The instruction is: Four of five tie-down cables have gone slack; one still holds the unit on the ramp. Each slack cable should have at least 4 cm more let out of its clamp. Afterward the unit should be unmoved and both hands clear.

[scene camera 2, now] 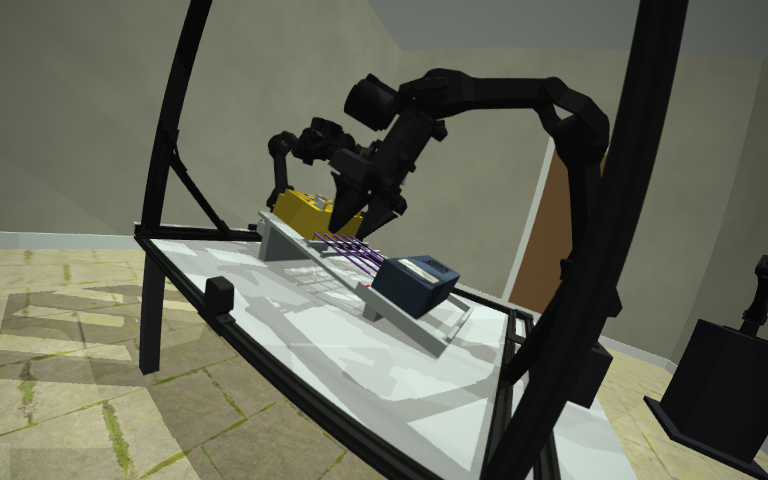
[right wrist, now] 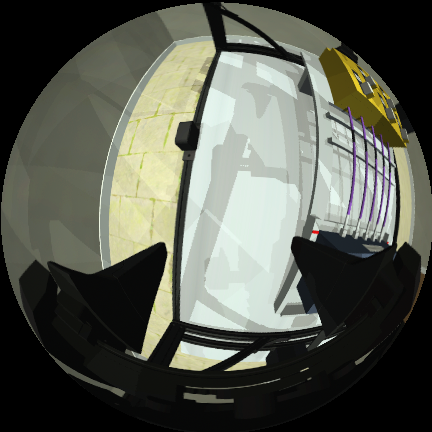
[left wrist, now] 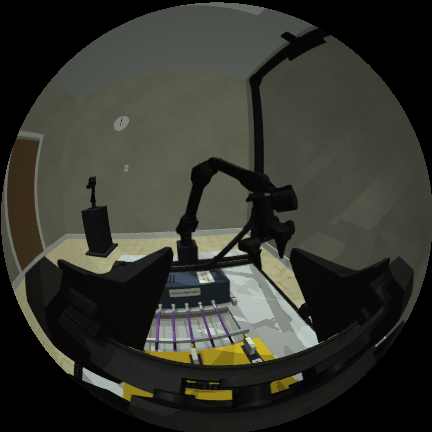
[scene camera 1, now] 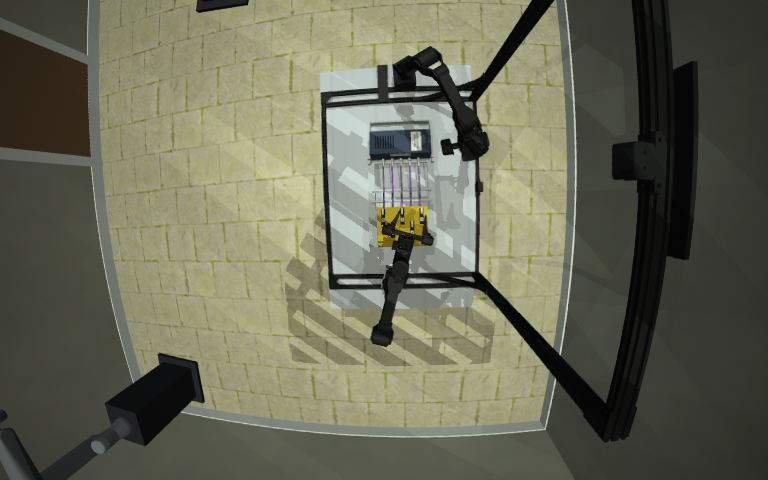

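Observation:
The unit, a dark blue box, rests on the low part of the grey ramp. Purple cables run from it to the yellow clamp block, which has several grey clamps on top. Which cable is taut cannot be told. My left gripper is open and empty, above the clamp block, hiding some clamps. My right gripper is open and empty, pointing down, right of the unit in scene camera 1.
Thin grey crossbars span the ramp under the cables. A black frame surrounds the white table, with tall posts at its corners. A small black box sits on the frame's side rail. In scene camera 2 the right arm passes in front of the left one.

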